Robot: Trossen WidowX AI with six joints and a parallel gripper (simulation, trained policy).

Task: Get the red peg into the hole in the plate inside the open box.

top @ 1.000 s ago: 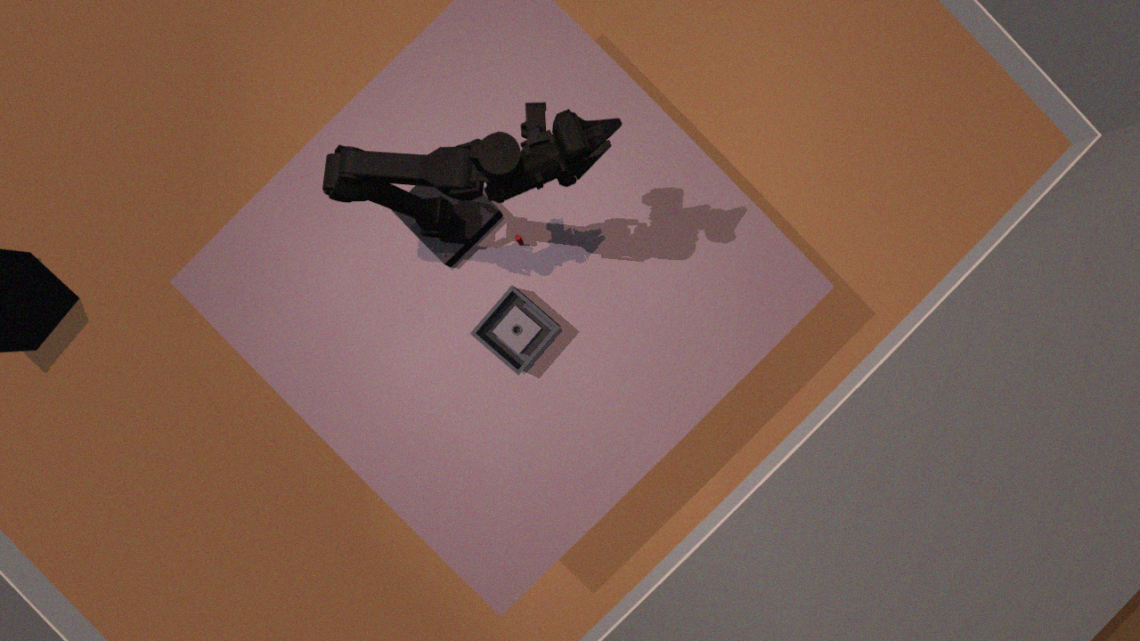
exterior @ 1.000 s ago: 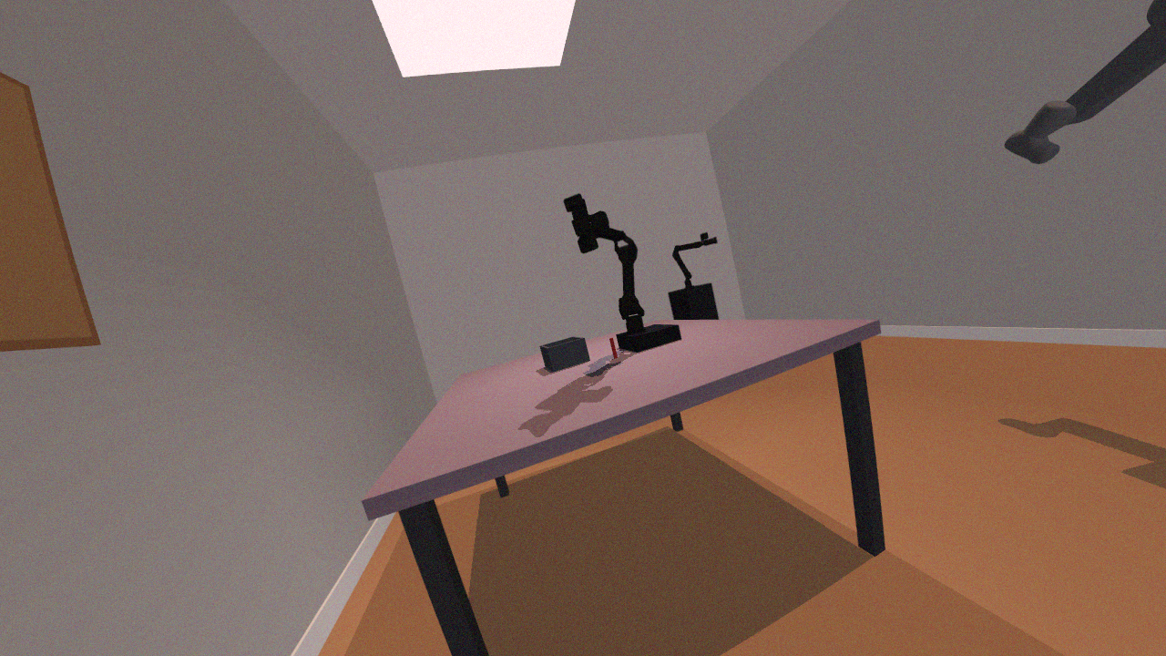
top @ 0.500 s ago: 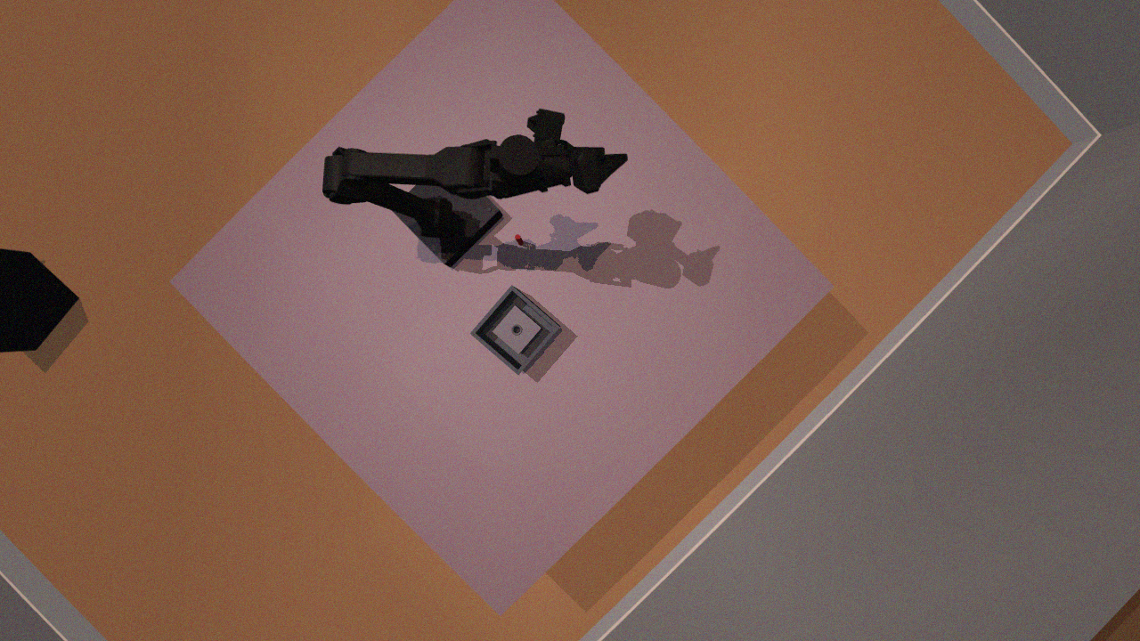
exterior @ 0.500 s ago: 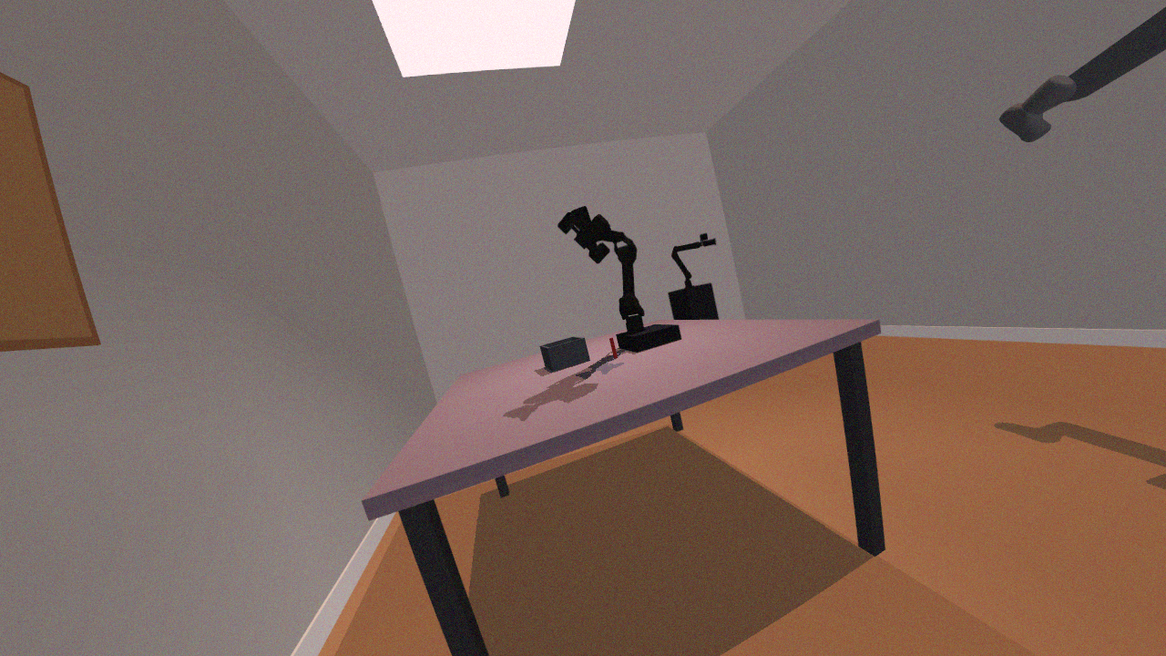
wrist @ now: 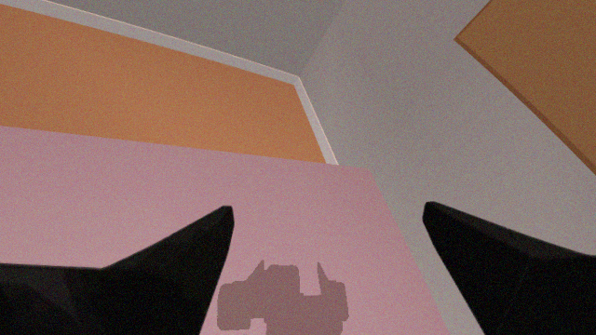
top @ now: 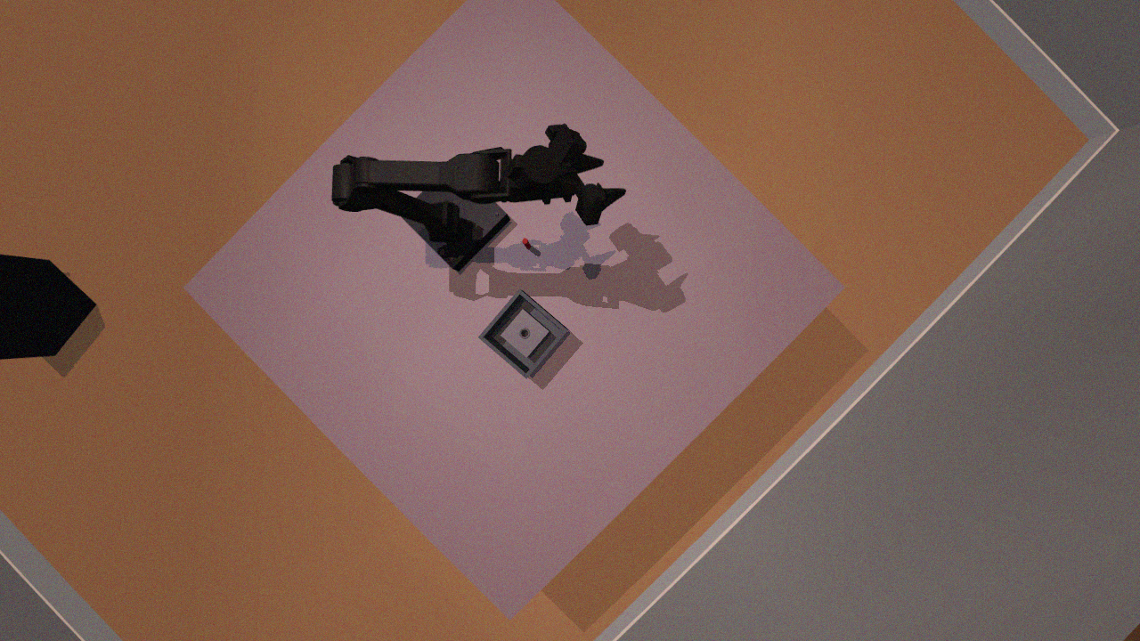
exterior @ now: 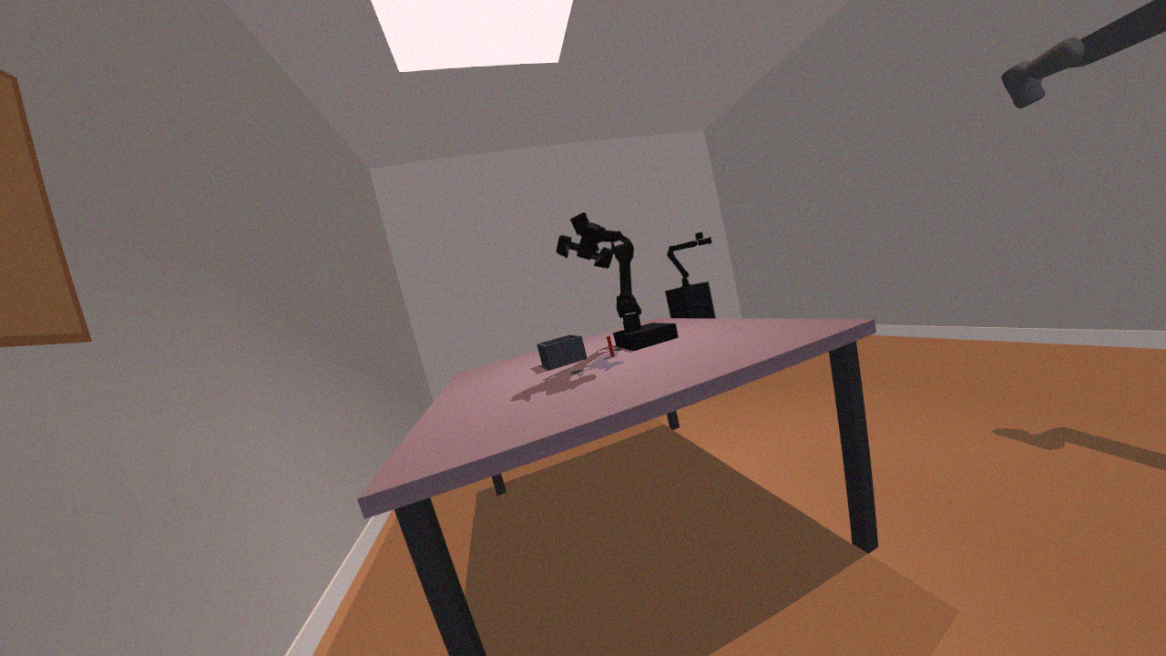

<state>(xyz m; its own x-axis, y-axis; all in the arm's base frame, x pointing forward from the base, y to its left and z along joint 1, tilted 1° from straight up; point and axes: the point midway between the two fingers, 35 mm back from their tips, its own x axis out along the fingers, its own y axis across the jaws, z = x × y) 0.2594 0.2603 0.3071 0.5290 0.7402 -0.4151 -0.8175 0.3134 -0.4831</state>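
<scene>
My gripper tip is now 32 cm above the red peg, 18 cm to the left of it and 11 cm past it. Also, from my gripper tip: grey box: 36 cm to the right, 33 cm below, 5 cm ahead.
</scene>
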